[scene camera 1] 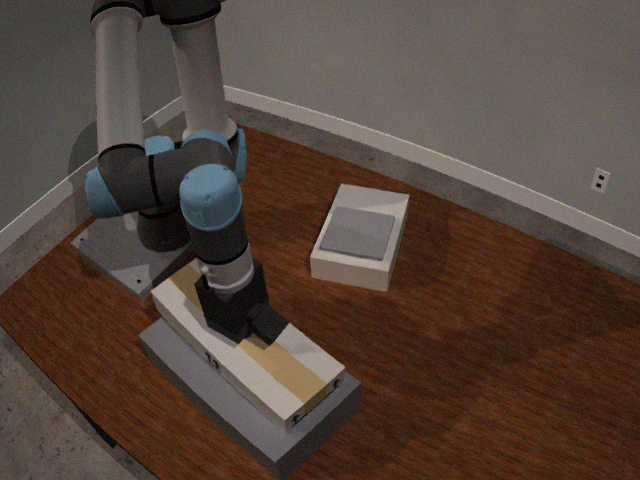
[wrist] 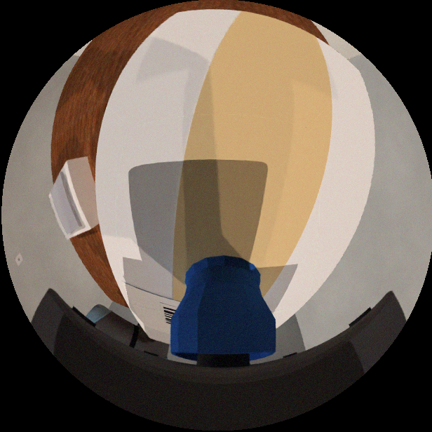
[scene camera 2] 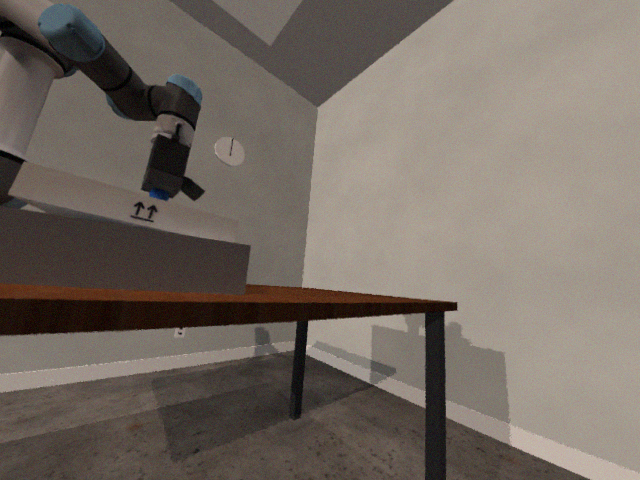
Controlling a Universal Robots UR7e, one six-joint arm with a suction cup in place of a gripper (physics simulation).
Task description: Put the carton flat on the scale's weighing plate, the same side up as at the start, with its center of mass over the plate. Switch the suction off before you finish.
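Frame: origin at the arm's base, x down, y right, z back, level; centimetres.
Seen in the pictures: arm's base, origin of its link: [scene camera 1: 168, 228].
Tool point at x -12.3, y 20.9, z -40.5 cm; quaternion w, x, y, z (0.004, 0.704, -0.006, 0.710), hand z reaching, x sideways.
Note:
Pixels of each thing's top centre, then the offset from my tool point to it.
- long white carton, centre of its top: [scene camera 1: 237, 322] [scene camera 2: 153, 198] dz +0.8, dx -2.6, dy -0.1 cm
- grey block, centre of its top: [scene camera 1: 240, 360] [scene camera 2: 147, 236] dz +0.5, dx +5.8, dy +1.8 cm
- scale, centre of its top: [scene camera 1: 363, 218] dz +0.9, dx +7.8, dy -41.0 cm
The long white carton [scene camera 1: 281, 361] [scene camera 2: 93, 198] [wrist: 260, 100] has a tan stripe on top and upright arrows on its side. It is tilted: the end near the robot base is raised off the grey block [scene camera 1: 206, 384] [scene camera 2: 124, 260], and its other end is low, at the block's top. My suction gripper [scene camera 1: 248, 336] [scene camera 2: 159, 194] [wrist: 223, 300] has its blue cup pressed on the carton's top near the middle and holds the carton. The scale [scene camera 1: 348, 271] [wrist: 86, 182] stands apart, with its grey weighing plate [scene camera 1: 357, 232] [wrist: 67, 200] bare.
The robot's base plate [scene camera 1: 111, 258] is close to the carton's raised end. The wooden table [scene camera 1: 465, 361] [scene camera 2: 336, 307] bears the block and scale. Walls stand behind it, with a socket [scene camera 1: 600, 180] on one and a round clock [scene camera 2: 229, 151] in scene camera 2.

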